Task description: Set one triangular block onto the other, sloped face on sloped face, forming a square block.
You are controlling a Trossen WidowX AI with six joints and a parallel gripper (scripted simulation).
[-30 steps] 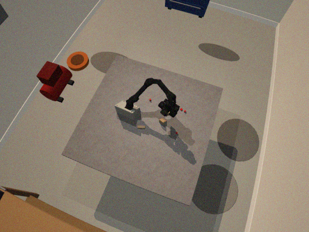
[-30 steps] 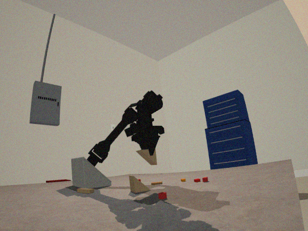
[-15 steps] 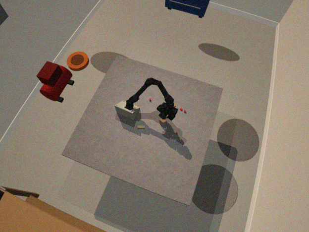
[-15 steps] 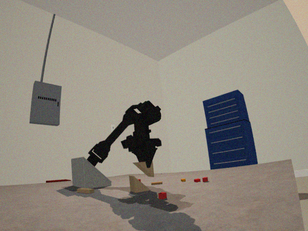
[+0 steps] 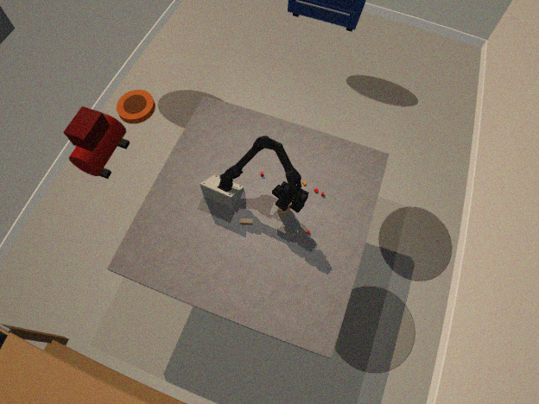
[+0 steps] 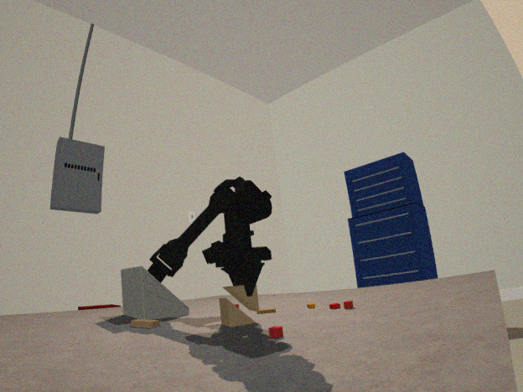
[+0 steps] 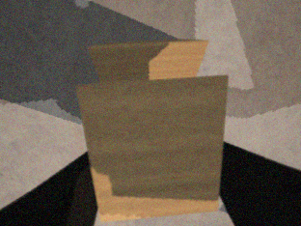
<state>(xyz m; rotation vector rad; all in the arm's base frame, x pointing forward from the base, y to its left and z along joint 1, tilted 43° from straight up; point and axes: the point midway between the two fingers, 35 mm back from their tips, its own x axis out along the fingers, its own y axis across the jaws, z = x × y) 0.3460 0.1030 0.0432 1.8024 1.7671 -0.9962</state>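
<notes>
The flat tan bar is 12 cm to the left of my gripper tip, 7 cm behind it and 6 cm below it. Also, from my gripper tip: small orange cube: 20 cm to the left, 6 cm below, 1 cm ahead.
</notes>
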